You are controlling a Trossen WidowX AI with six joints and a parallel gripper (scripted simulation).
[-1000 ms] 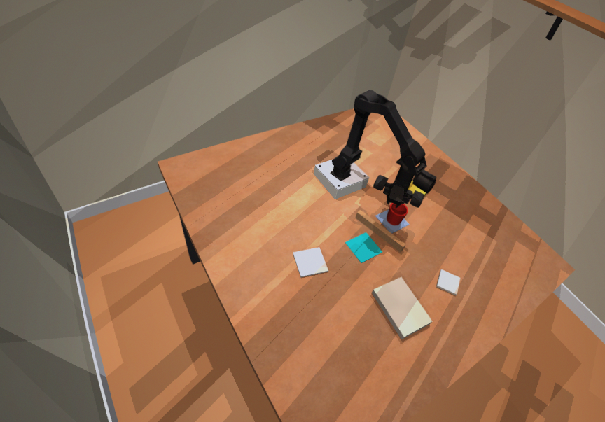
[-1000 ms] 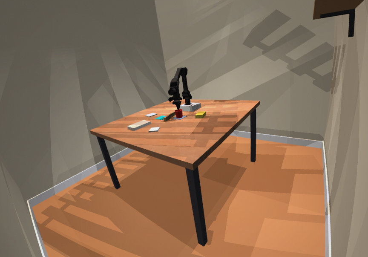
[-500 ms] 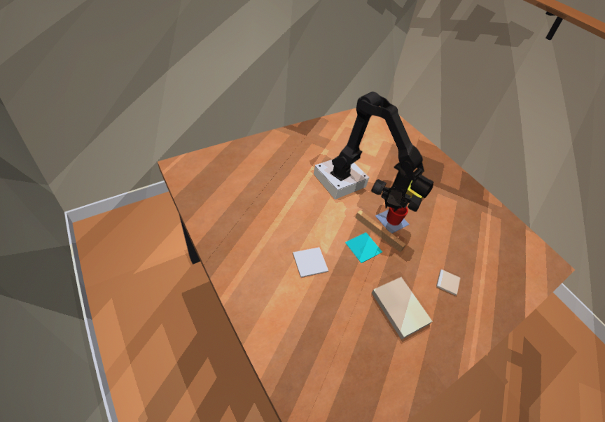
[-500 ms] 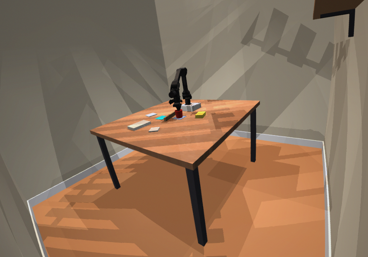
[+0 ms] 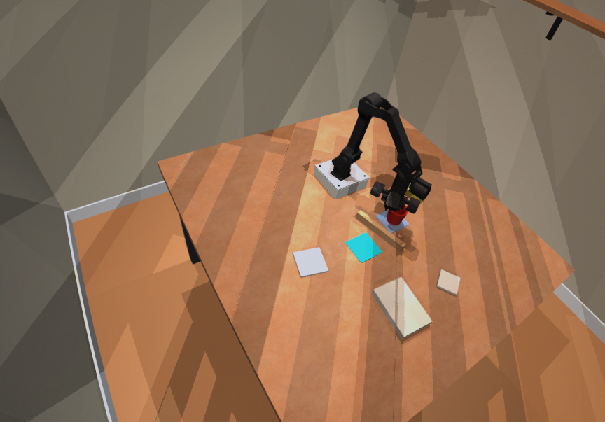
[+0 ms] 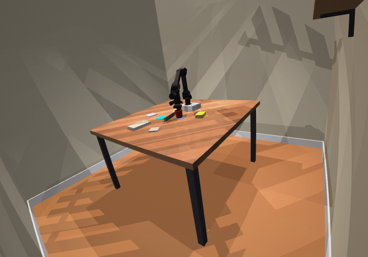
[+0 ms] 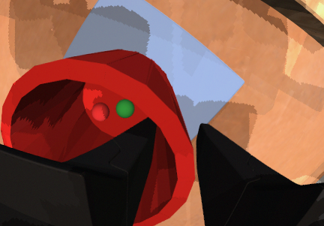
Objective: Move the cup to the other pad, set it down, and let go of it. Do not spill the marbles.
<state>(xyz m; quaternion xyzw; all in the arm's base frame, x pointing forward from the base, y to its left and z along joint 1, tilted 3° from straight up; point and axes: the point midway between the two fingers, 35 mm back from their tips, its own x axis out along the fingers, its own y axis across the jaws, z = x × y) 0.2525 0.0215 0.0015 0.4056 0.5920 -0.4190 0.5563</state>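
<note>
My gripper tip is 20 mm short of the blue marble and 20 mm above it. Round my gripper tip: green marble (30 mm ahead, 20 mm below, 10 mm to the left); red cup (30 mm ahead, 10 mm to the left); red marble (40 mm ahead, 20 mm to the left, 20 mm below).
</note>
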